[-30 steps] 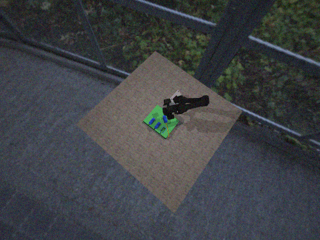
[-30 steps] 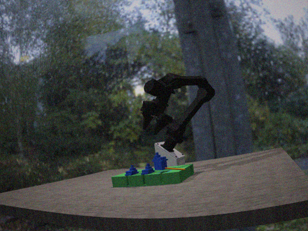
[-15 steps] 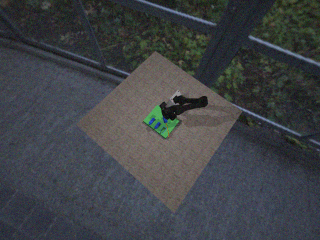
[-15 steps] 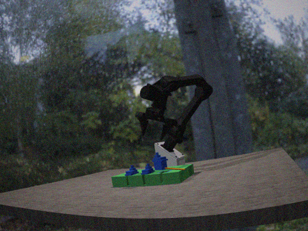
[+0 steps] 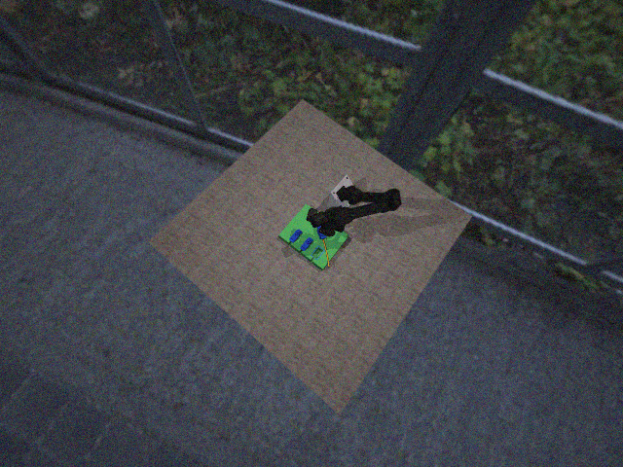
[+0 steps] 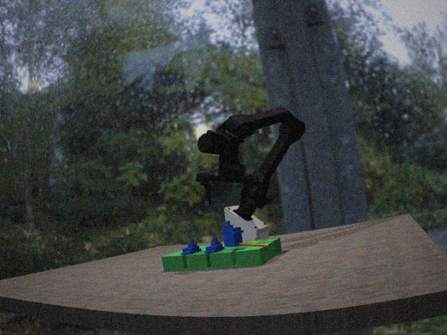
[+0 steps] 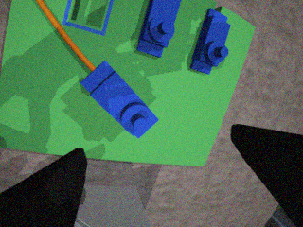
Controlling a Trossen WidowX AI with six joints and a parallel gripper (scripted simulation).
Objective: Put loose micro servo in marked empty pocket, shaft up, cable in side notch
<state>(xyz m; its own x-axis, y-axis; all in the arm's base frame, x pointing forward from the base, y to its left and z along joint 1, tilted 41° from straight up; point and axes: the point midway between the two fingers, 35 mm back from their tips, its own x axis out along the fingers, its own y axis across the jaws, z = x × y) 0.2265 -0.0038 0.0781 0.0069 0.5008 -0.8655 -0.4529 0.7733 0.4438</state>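
Right now my gripper tip is 150 mm above the green deck, 10 mm to the left of it and 10 mm past it.
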